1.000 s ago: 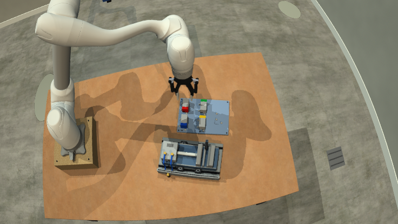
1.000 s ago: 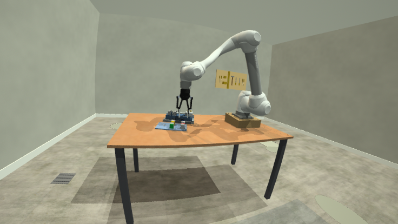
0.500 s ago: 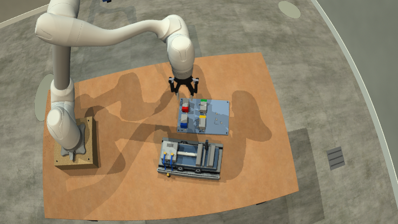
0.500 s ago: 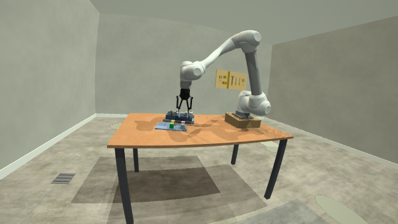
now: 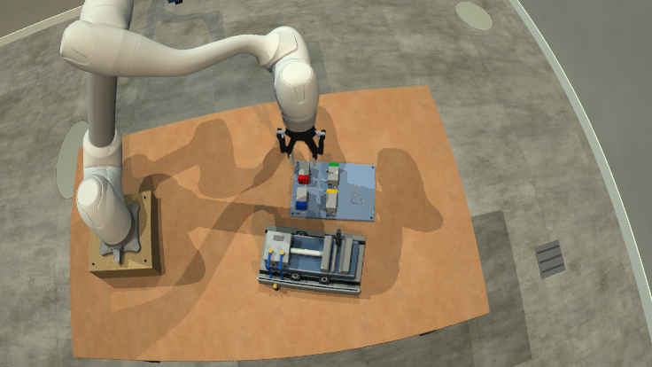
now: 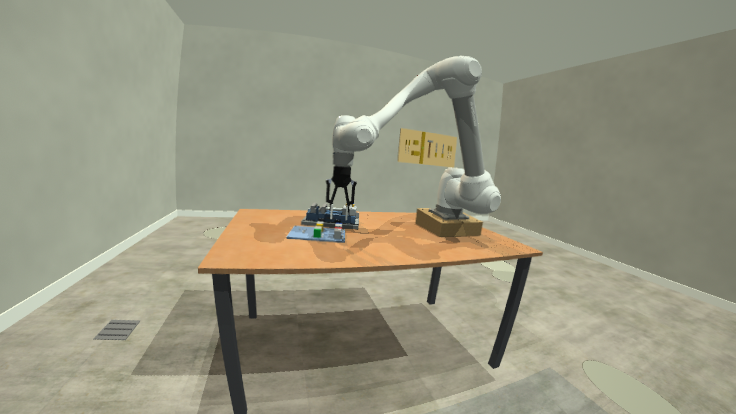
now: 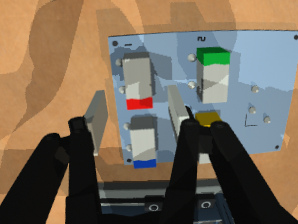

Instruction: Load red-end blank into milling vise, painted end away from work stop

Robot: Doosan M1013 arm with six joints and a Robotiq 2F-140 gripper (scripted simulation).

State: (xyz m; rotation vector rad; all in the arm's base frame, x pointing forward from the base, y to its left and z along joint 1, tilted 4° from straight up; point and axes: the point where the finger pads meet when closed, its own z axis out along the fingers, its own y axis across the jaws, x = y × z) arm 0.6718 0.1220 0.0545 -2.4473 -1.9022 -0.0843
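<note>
The red-ended blank lies 100 mm below my hand. From my hand the other things lie so: green-ended blank: 90 mm ahead, 20 mm to the right, 100 mm below; then blue-ended blank: 20 mm behind, 90 mm to the right, 100 mm below; then infeed plate: 80 mm ahead, 70 mm to the right, 120 mm below.
</note>
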